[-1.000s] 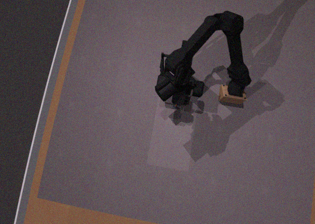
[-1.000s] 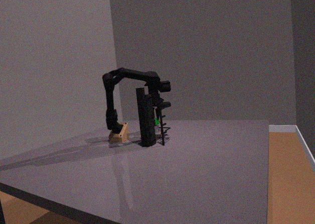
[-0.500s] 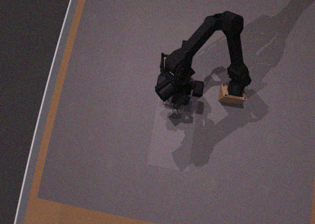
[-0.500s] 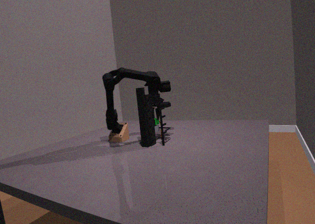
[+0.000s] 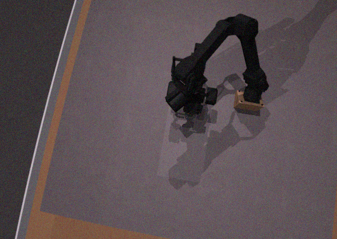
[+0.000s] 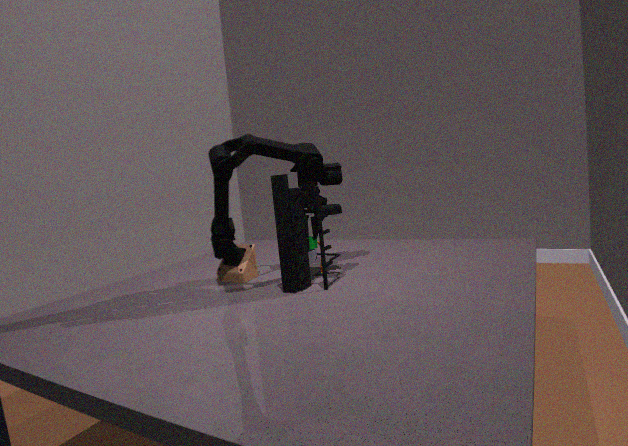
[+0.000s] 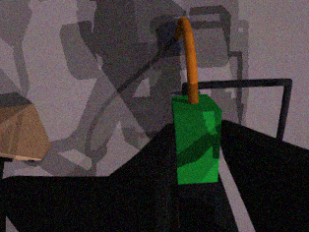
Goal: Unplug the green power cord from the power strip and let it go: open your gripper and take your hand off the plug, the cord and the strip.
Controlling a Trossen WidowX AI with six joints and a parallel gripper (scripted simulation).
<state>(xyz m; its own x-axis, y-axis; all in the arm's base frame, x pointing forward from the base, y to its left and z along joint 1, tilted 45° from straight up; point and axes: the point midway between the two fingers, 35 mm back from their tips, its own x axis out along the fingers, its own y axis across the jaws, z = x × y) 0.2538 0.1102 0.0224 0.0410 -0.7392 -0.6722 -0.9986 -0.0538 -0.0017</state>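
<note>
Now: gripper tip 130 mm to the left of the black upright post and 40 mm below it. Round my gripper tip: green plug 30 mm to the right.
</note>
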